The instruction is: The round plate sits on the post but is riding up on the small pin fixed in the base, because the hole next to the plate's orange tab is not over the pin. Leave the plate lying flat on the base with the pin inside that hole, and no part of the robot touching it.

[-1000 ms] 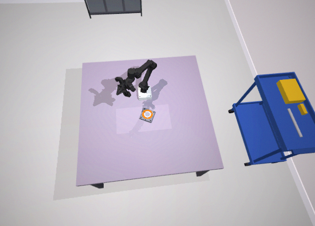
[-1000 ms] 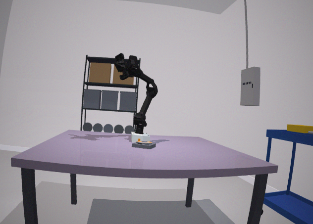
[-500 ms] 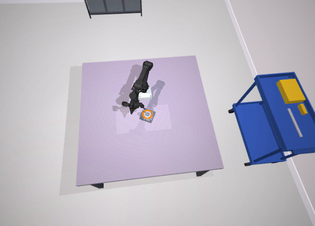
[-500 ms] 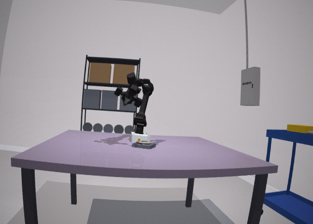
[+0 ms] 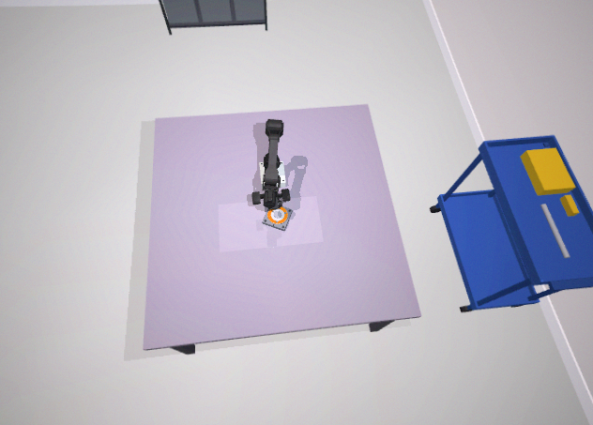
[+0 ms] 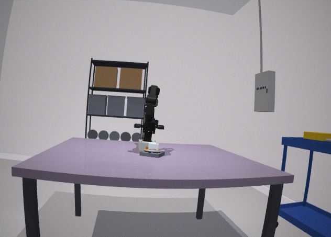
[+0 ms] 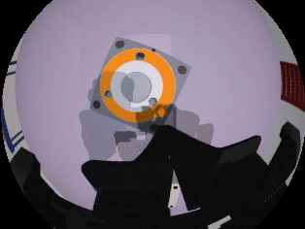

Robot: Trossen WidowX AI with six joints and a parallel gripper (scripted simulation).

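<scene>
The round plate lies 2 cm ahead of my gripper tip, 2 cm to the left of it and 6 cm below it. Also, from my gripper tip: base: 3 cm ahead, 3 cm to the left, 7 cm below.
</scene>
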